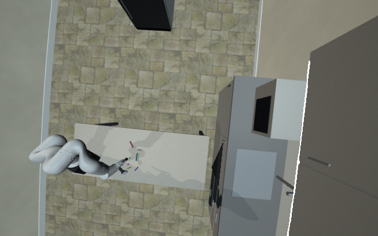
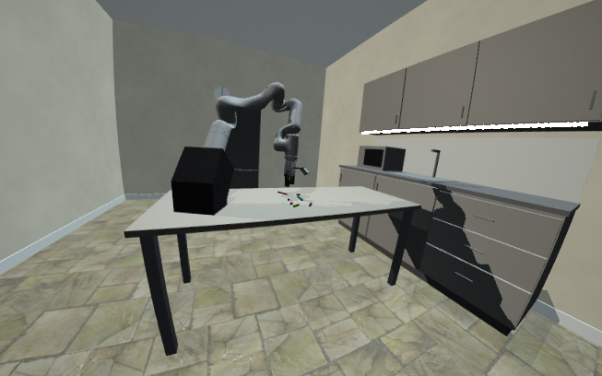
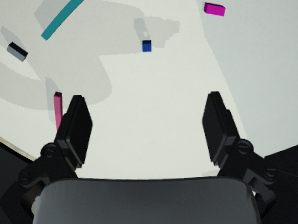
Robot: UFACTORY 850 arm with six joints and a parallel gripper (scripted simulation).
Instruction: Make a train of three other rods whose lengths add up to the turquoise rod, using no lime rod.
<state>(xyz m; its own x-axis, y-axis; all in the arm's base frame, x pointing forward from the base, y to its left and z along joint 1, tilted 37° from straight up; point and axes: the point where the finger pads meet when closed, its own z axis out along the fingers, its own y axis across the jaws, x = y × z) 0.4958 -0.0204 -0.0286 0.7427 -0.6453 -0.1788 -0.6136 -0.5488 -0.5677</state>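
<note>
My gripper is now 12 cm short of the grey rod, 12 cm to the right of it and 11 cm above it. Also, from my hand: turquoise rod: 9 cm ahead, 2 cm to the left, 11 cm below; magenta rod: 1 cm behind, 8 cm to the right, 11 cm below; small blue rod: 11 cm below.
</note>
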